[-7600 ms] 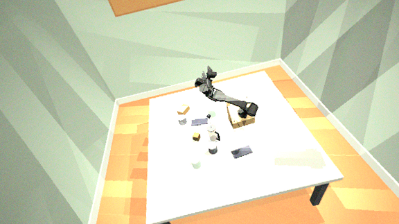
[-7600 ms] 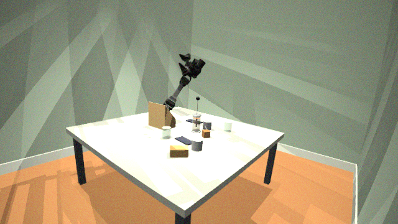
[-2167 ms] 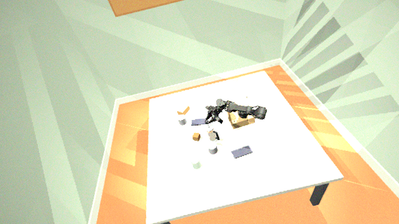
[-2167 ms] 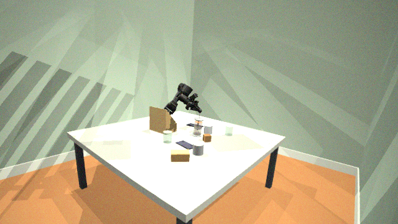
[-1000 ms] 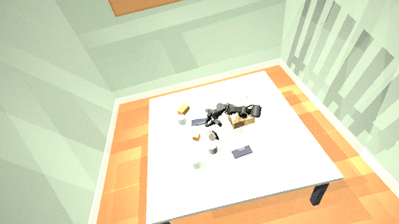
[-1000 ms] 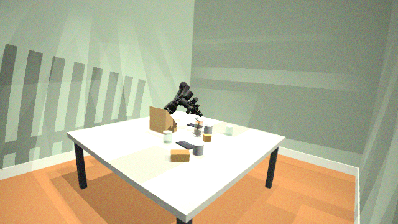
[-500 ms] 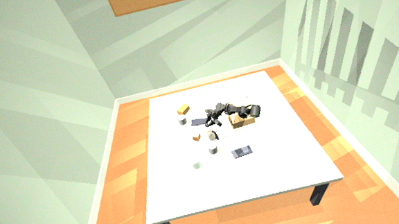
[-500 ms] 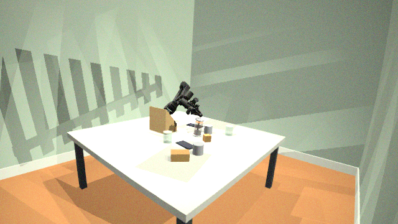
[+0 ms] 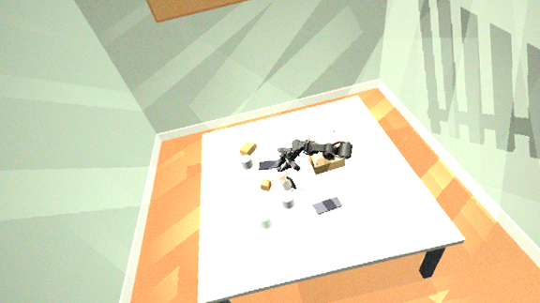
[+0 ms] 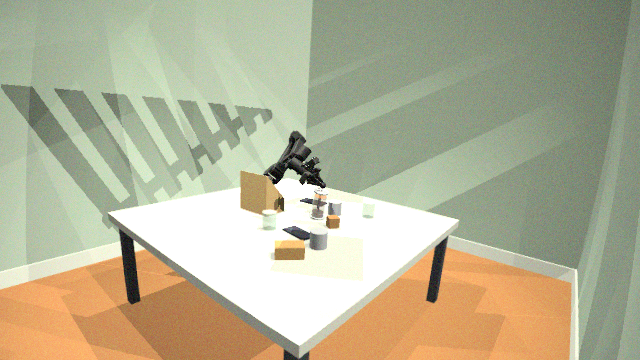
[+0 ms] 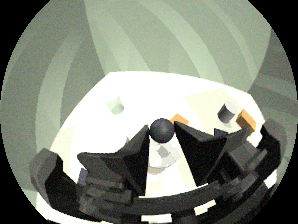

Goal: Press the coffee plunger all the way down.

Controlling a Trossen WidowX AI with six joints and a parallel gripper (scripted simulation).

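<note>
Now: the coffee press 8 cm below my gripper tip, 3 cm behind it and 2 cm to the left of it.
</note>
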